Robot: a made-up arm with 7 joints. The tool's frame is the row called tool.
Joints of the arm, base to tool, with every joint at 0 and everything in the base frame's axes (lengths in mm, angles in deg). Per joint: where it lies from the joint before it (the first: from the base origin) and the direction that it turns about. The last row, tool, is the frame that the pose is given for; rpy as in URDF.
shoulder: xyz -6.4 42 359.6 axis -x
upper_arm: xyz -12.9 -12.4 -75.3 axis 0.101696 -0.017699 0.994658
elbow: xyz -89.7 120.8 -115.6 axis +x
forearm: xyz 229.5 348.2 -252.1 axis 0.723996 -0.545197 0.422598
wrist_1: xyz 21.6 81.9 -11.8 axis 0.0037 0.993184 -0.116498
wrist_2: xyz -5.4 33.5 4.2 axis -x
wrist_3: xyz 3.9 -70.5 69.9 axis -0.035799 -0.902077 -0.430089
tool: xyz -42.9 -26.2 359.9 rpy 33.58 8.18 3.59
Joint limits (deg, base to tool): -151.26..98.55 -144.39..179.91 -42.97..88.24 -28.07..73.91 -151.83..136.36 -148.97..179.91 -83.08..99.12
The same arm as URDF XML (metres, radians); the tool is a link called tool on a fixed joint. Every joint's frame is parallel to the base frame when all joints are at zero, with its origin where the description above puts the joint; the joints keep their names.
<robot name="arm">
<joint name="tool_joint" type="fixed"><parent link="link7"/><child link="tool"/><origin xyz="-0.0429 -0.0262 0.3599" rpy="0.5861 0.1428 0.0627"/></joint>
<joint name="wrist_3" type="revolute"><parent link="link6"/><child link="link7"/><origin xyz="0.0039 -0.0705 0.0699" rpy="0 0 0"/><axis xyz="-0.035799 -0.902077 -0.430089"/><limit lower="-1.45" upper="1.73"/></joint>
<joint name="wrist_2" type="revolute"><parent link="link5"/><child link="link6"/><origin xyz="-0.0054 0.0335 0.0042" rpy="0 0 0"/><axis xyz="-1 0 0"/><limit lower="-2.6" upper="3.14"/></joint>
<joint name="wrist_1" type="revolute"><parent link="link4"/><child link="link5"/><origin xyz="0.0216 0.0819 -0.0118" rpy="0 0 0"/><axis xyz="0.0037 0.993184 -0.116498"/><limit lower="-2.6499" upper="2.3799"/></joint>
<joint name="forearm" type="revolute"><parent link="link3"/><child link="link4"/><origin xyz="0.2295 0.3482 -0.2521" rpy="0 0 0"/><axis xyz="0.723996 -0.545197 0.422598"/><limit lower="-0.4899" upper="1.29"/></joint>
<joint name="elbow" type="revolute"><parent link="link2"/><child link="link3"/><origin xyz="-0.0897 0.1208 -0.1156" rpy="0 0 0"/><axis xyz="1 0 0"/><limit lower="-0.75" upper="1.5401"/></joint>
<joint name="upper_arm" type="revolute"><parent link="link1"/><child link="link2"/><origin xyz="-0.0129 -0.0124 -0.0753" rpy="0 0 0"/><axis xyz="0.101696 -0.017699 0.994658"/><limit lower="-2.5201" upper="3.14"/></joint>
<joint name="shoulder" type="revolute"><parent link="base"/><child link="link1"/><origin xyz="-0.0064 0.042 0.3596" rpy="0 0 0"/><axis xyz="-1 0 0"/><limit lower="-2.64" upper="1.72"/></joint>
<link name="base"/>
<link name="link1"/>
<link name="link2"/>
<link name="link3"/>
<link name="link4"/>
<link name="link5"/>
<link name="link6"/>
<link name="link7"/>
<link name="tool"/>
</robot>

